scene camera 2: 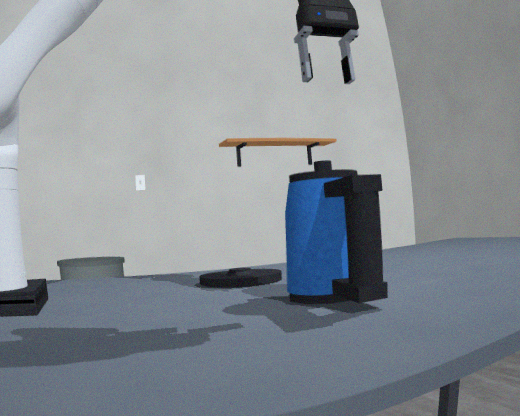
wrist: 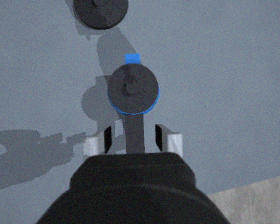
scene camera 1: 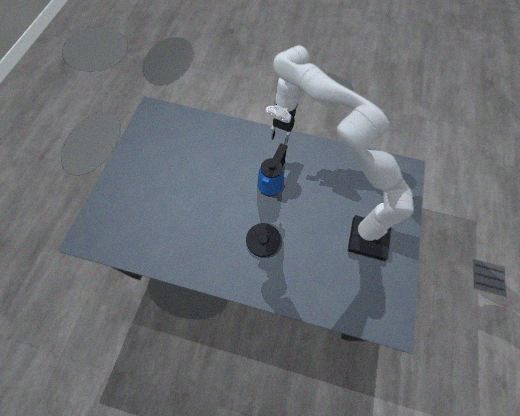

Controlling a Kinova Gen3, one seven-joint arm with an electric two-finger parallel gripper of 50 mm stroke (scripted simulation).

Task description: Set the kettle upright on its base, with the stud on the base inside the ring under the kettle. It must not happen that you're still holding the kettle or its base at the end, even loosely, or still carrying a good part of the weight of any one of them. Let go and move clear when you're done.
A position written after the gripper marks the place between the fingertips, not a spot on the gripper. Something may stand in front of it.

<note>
In view: the gripper [scene camera 2: 329,80], a blue kettle [scene camera 2: 323,206] and a round black base [scene camera 2: 237,277].
The blue kettle shows as well in the wrist view [wrist: 133,90] and in scene camera 1 [scene camera 1: 270,178]. The round black base shows as well in scene camera 1 [scene camera 1: 263,240]. The gripper is seen too in the wrist view [wrist: 133,134].
</note>
